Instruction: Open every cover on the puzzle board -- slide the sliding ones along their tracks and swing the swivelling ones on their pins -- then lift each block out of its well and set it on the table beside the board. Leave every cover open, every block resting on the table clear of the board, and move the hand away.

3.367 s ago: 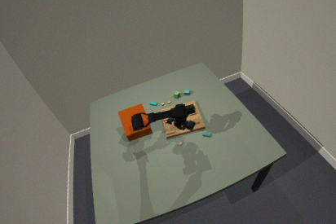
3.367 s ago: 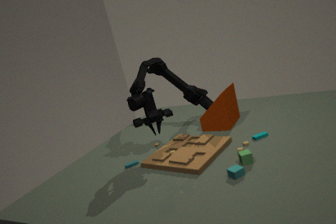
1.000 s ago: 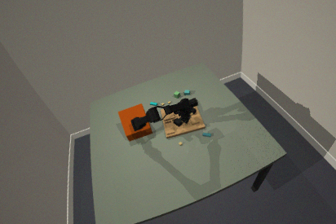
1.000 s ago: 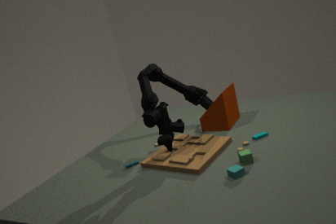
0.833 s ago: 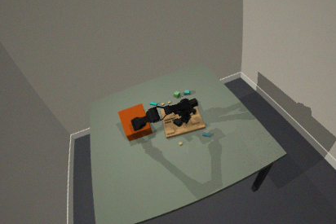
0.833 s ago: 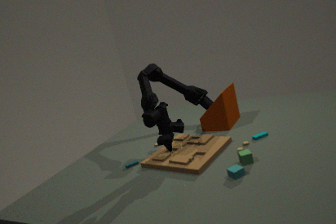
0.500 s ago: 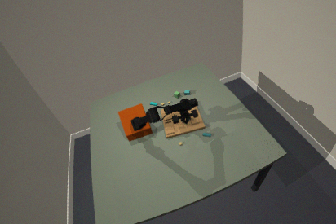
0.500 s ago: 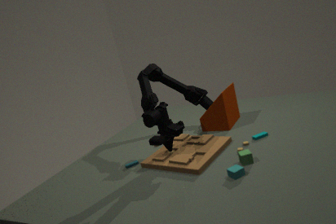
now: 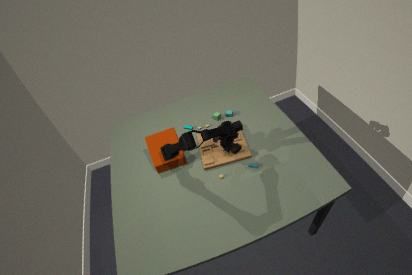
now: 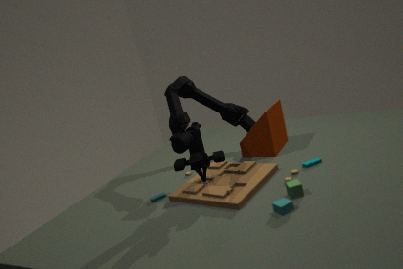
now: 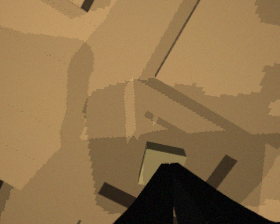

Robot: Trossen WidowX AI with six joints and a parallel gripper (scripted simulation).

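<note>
Right now the tan puzzle board is 10 mm behind my gripper tip and 60 mm to the left of it. The rest, counted from my gripper tip: flat teal piece (120 mm behind, 380 mm to the left, 10 mm below); then green cube (100 mm ahead, 340 mm to the left); then teal cube (190 mm ahead, 310 mm to the left, 10 mm below).
</note>
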